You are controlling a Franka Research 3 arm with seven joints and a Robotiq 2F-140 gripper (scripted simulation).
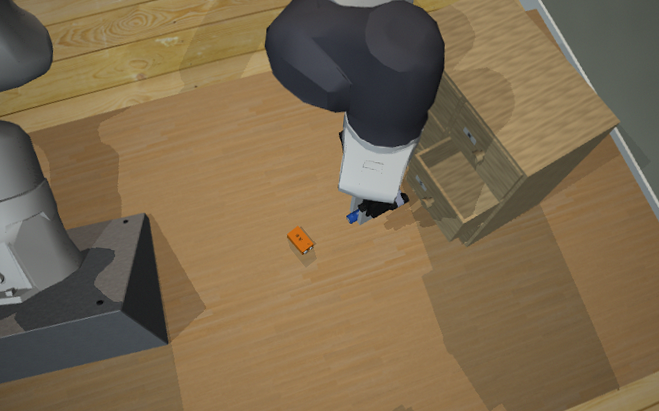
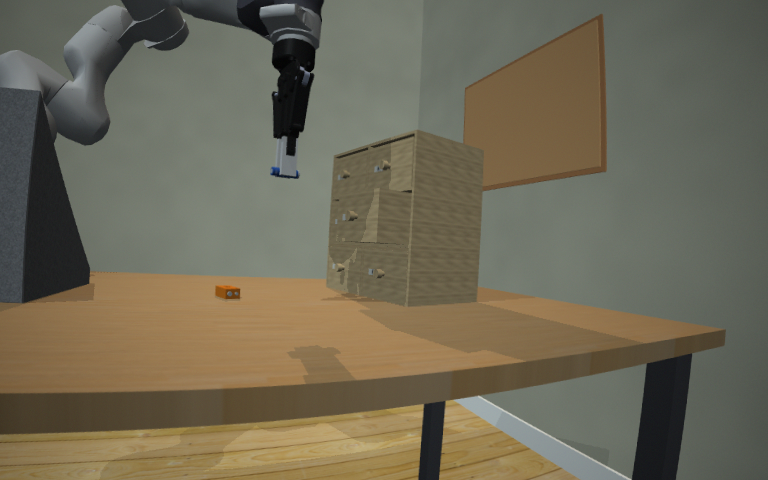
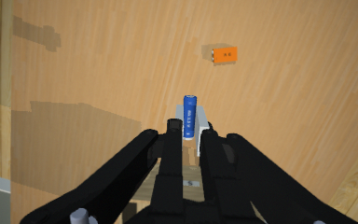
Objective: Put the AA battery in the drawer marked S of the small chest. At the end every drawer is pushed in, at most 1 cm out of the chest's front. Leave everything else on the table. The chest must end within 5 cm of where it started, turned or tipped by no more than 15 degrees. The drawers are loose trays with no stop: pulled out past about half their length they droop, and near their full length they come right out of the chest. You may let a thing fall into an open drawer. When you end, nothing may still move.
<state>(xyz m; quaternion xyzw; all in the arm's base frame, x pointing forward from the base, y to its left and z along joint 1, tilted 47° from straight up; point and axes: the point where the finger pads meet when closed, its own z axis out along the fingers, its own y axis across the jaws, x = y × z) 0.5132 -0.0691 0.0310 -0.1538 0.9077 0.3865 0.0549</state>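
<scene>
The drawer is 210 mm ahead of my hand, 110 mm below it and 50 mm to the left of it. Also, from my hand: small orange object: 240 mm below, 80 mm behind, 40 mm to the left; blue AA battery: 30 mm below.
</scene>
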